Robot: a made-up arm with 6 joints.
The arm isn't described. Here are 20 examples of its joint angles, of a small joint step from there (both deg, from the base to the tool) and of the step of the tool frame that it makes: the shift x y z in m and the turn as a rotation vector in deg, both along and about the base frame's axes.
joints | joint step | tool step
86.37 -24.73 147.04 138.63 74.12 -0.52 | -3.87 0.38 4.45 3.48 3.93 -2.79 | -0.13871 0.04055 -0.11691 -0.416 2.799 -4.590
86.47 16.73 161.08 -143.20 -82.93 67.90 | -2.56 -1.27 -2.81 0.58 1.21 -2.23 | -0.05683 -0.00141 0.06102 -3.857 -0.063 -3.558
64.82 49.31 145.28 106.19 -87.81 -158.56 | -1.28 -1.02 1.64 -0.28 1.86 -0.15 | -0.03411 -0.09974 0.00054 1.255 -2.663 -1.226
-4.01 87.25 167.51 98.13 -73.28 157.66 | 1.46 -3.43 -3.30 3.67 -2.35 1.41 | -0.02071 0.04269 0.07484 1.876 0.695 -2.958
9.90 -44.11 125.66 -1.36 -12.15 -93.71 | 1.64 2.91 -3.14 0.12 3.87 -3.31 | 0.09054 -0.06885 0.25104 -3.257 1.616 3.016
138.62 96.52 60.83 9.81 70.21 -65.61 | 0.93 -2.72 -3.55 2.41 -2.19 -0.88 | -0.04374 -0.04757 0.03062 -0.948 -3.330 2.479
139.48 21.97 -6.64 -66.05 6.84 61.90 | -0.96 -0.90 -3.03 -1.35 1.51 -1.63 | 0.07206 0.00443 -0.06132 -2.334 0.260 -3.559
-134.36 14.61 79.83 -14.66 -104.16 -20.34 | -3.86 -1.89 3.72 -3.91 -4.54 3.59 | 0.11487 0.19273 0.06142 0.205 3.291 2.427
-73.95 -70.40 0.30 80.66 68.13 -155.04 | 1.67 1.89 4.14 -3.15 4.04 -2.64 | -0.05005 0.07393 0.04203 -1.407 2.661 6.897
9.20 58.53 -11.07 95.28 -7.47 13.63 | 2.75 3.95 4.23 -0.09 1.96 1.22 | 0.03249 0.12520 -0.07788 1.392 0.297 4.481
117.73 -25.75 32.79 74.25 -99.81 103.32 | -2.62 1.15 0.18 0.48 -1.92 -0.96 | -0.00205 0.03653 -0.00796 -1.153 1.030 -4.292
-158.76 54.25 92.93 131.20 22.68 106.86 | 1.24 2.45 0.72 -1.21 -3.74 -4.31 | -0.04911 -0.07176 -0.08284 -5.853 -2.842 1.421
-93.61 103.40 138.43 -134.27 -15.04 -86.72 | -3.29 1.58 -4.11 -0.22 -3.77 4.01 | -0.17841 -0.09676 -0.19111 2.580 3.841 -3.627
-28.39 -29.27 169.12 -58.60 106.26 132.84 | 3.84 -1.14 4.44 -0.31 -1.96 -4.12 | 0.00626 -0.15940 -0.16591 -1.690 -8.049 0.627
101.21 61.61 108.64 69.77 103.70 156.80 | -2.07 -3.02 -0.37 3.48 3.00 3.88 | 0.09371 -0.08249 0.08393 7.548 -1.566 -2.805
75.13 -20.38 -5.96 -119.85 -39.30 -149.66 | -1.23 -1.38 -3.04 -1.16 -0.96 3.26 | 0.02846 -0.01739 -0.06409 0.267 -1.375 -1.769
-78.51 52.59 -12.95 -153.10 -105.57 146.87 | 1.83 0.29 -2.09 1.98 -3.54 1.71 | 0.06121 0.09021 -0.03982 -1.560 0.051 3.264
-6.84 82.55 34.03 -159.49 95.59 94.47 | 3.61 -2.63 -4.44 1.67 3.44 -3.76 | -0.04048 0.16117 0.04319 -4.647 4.078 2.163
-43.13 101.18 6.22 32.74 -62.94 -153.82 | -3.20 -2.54 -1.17 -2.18 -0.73 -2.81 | -0.02306 -0.07990 0.06279 -3.423 0.482 -6.444
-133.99 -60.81 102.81 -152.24 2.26 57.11 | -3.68 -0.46 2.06 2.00 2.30 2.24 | 0.15079 -0.12710 -0.09310 -3.424 -2.715 -3.828
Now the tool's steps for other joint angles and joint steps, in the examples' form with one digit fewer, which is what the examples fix.
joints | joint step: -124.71 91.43 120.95 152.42 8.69 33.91 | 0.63 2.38 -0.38 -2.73 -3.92 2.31
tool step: -0.0020 -0.0551 -0.1242 -1.32 -0.51 -0.63
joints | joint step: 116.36 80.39 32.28 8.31 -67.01 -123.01 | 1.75 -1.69 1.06 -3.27 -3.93 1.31
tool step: -0.1070 -0.0069 0.1063 -2.28 1.60 0.23
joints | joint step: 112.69 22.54 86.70 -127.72 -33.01 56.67 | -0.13 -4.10 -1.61 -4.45 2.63 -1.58
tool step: 0.0848 -0.1555 0.0650 -1.30 3.53 4.52
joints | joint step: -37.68 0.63 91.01 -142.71 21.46 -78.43 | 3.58 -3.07 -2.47 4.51 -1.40 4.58
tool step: -0.0878 0.0520 0.0006 -2.03 0.67 -5.24
